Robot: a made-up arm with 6 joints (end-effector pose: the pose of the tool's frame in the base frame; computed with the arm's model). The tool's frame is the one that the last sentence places. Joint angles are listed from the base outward.
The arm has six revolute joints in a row. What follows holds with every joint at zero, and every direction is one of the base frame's. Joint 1 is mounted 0.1 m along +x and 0.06 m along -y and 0.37 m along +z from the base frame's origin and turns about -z. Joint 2 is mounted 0.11 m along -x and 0.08 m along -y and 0.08 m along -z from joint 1 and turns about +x. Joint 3 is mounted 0.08 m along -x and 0.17 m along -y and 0.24 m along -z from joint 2 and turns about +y. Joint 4 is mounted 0.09 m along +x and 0.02 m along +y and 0.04 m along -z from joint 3 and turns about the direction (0.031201, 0.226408, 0.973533). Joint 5 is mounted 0.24 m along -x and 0.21 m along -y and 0.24 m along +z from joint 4 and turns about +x. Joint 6 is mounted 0.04 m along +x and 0.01 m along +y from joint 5 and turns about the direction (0.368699, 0.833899, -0.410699). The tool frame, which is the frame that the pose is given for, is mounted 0.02 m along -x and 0.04 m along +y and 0.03 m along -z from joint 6; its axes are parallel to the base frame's.
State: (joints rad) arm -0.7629 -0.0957 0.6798 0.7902 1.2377 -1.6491
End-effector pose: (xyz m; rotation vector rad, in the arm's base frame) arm 0.4500 -0.3722 0.1788 0.9435 -0.1118 0.7203
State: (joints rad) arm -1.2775 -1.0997 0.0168 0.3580 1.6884 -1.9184
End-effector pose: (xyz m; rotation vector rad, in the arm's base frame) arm 0.2928 -0.2973 0.6147 0.7758 -1.3170 1.3945
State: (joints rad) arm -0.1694 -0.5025 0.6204 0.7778 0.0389 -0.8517
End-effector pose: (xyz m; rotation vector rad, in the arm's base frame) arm 0.1727 -0.5708 0.3439 -0.1052 0.1702 1.1183
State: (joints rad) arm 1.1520 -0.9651 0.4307 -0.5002 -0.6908 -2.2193
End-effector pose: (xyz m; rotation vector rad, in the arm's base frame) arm -0.2545 0.0955 0.4771 -1.3919 0.7883 1.1358
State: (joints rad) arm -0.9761 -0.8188 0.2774 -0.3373 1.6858 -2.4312
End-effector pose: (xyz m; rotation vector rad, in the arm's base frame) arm 0.1719 -0.4251 0.4898 0.2540 -2.3120 0.3806
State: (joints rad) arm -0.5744 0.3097 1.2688 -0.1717 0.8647 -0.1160
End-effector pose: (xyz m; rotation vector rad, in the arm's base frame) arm 0.2408 -0.3532 0.1860 0.5153 1.2696 0.0172
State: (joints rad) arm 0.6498 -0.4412 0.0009 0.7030 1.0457 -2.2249
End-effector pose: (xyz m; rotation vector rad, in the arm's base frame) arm -0.2218 -0.3583 0.4223 -0.3333 -1.5679 0.1671
